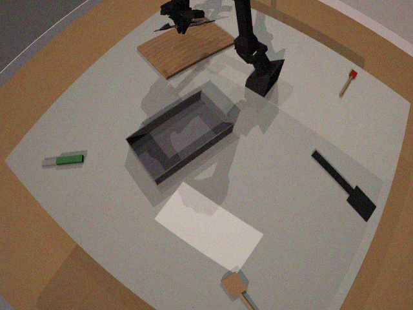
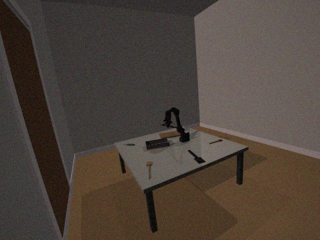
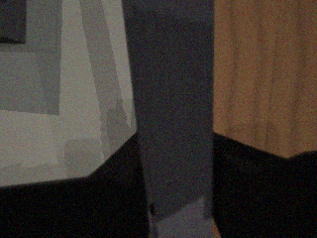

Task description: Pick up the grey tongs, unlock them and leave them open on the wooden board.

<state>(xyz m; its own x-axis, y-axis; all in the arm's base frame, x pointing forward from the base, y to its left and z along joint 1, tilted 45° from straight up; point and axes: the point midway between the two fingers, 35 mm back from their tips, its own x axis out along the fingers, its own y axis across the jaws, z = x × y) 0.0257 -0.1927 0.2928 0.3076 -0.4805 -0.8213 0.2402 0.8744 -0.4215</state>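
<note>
The yellow tab lies 2 cm behind my gripper tip and 3 cm above it. Also, from my gripper tip: green-handled tool (61 cm ahead, 15 cm to the right, 13 cm below); wooden board (8 cm behind, 3 cm to the right, 13 cm below); roasting tin (32 cm ahead, 19 cm to the left, 11 cm below).
</note>
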